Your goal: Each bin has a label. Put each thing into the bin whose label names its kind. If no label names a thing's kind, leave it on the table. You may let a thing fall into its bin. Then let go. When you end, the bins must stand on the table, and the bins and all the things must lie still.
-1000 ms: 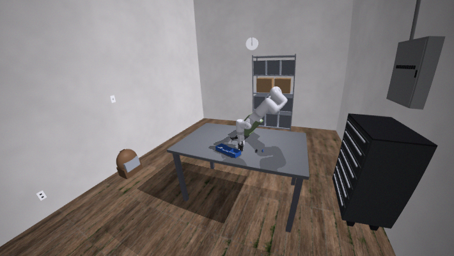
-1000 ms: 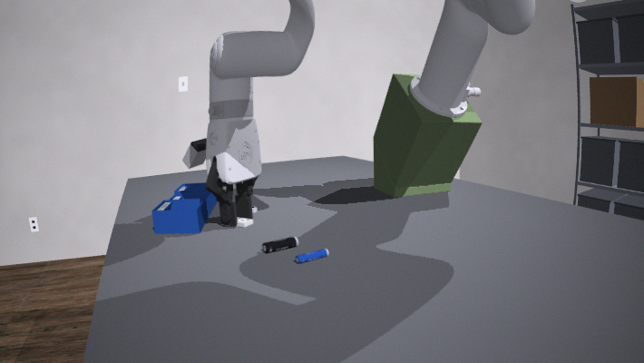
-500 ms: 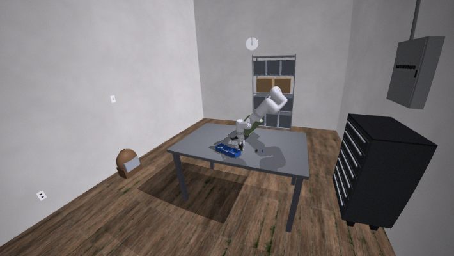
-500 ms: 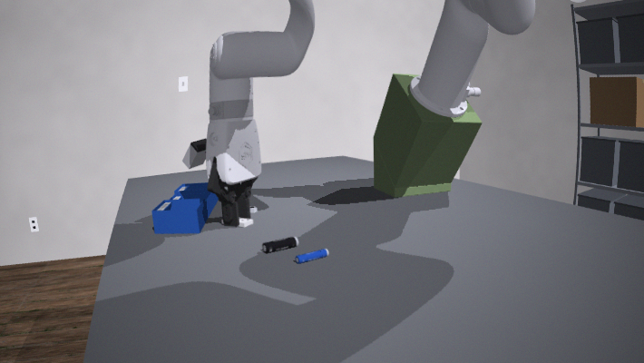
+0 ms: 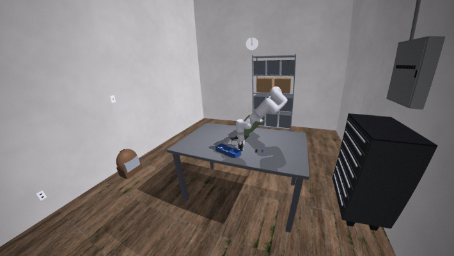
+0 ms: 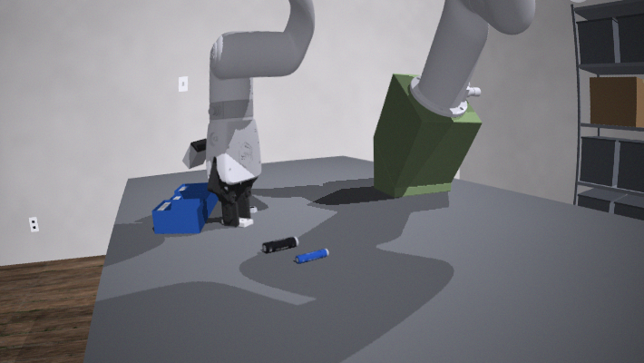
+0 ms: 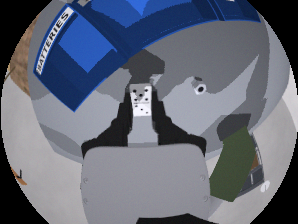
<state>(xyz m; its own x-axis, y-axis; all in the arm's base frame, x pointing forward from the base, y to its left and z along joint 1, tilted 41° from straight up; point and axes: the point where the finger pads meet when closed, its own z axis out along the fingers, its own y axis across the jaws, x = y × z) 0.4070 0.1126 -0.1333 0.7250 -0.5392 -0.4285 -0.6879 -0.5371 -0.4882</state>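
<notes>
The white dotted piece lies 170 mm to the right of my hand, 70 mm ahead of it and 10 mm below it. Also, from my hand: blue bin: 90 mm to the right, 90 mm ahead; then small nut: 70 mm to the right, 40 mm behind, 20 mm below; then white domino: 20 mm below.
</notes>
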